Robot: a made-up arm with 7 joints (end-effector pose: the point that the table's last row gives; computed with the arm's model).
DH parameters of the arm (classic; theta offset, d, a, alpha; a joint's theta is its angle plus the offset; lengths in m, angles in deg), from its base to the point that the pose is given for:
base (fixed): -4.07 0 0 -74.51
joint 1: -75.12 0.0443 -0.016 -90
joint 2: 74 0.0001 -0.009 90
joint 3: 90 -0.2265 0.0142 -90
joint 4: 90 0.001 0.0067 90
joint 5: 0 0.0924 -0.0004 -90
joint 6: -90 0 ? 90
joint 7: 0 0.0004 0 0
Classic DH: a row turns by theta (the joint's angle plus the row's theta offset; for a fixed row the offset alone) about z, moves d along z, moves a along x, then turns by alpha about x.
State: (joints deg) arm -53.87 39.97 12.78 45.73 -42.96 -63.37 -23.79
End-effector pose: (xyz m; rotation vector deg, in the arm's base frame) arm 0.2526 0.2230 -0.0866 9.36 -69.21 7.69
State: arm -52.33 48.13 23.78 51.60 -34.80 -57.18 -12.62
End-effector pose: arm 0.2279 0.2698 -0.0689 12.54 -63.20 26.63
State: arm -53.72 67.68 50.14 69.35 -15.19 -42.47 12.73
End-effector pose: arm 0.1608 0.3479 -0.0125 8.03 -53.35 73.97
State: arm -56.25 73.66 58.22 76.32 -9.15 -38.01 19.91
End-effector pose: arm 0.1424 0.3615 0.0044 1.16 -50.30 87.02
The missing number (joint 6, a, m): 0.0298
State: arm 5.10 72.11 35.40 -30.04 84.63 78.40 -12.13
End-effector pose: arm 0.0679 0.2536 0.0068 98.04 2.13 107.37
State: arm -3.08 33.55 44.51 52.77 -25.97 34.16 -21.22
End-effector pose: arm 0.0065 0.2738 -0.2577 -36.65 56.29 40.08
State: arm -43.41 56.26 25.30 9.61 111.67 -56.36 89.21
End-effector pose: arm 0.2114 0.2489 -0.0418 105.26 -114.82 8.19
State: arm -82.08 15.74 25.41 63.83 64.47 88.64 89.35
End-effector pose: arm 0.3254 0.0959 -0.0802 103.05 36.54 114.69
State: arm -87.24 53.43 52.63 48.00 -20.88 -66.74 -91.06
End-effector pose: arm 0.2163 0.2723 0.0702 70.91 -80.76 -2.65
